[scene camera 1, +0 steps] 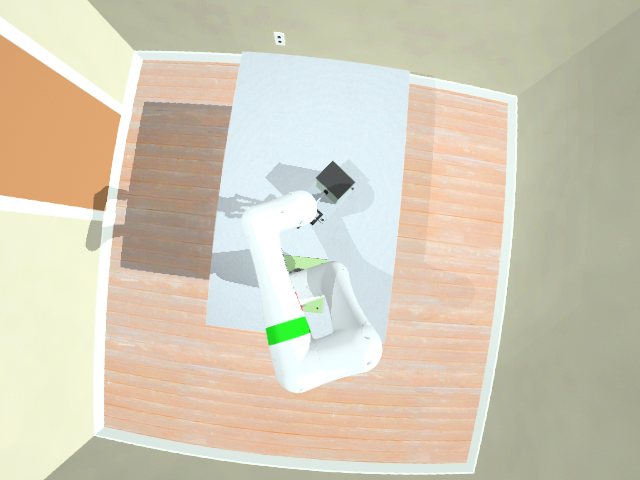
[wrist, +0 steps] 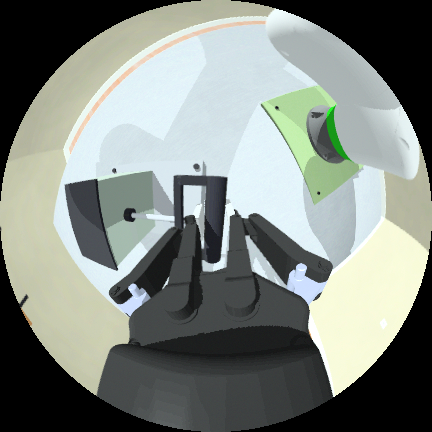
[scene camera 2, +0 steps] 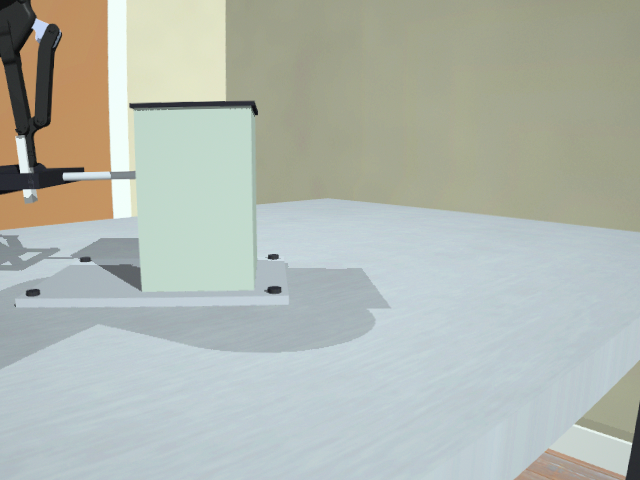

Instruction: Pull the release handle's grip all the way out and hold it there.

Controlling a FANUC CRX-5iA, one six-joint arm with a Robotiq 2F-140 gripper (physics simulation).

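The release handle's dark grip (wrist: 216, 215) (scene camera 2: 15, 179) is a D-shaped frame with a thick round bar. A pale rod (wrist: 152, 217) (scene camera 2: 87, 176) joins it to the side of a pale green box (wrist: 125, 205) (scene camera 2: 196, 201) with a dark lid (scene camera 1: 334, 178). A length of rod shows between the box and the grip, so the grip stands well away from the box. My gripper (wrist: 214, 209) is shut on the grip's thick bar, with one finger on each side. In the scene camera 2 view, a pale fingertip reaches down through the grip; the grip's far end is cut off by the frame edge.
The box stands on a bolted grey base plate (scene camera 2: 227, 295) on the pale table (scene camera 1: 320, 113) (scene camera 2: 361, 392). The arm's green mounting plate (wrist: 295, 120) (scene camera 1: 315, 305) is at the near end of the table. The white arm (scene camera 1: 268, 273) reaches over the table. Walls surround the floor.
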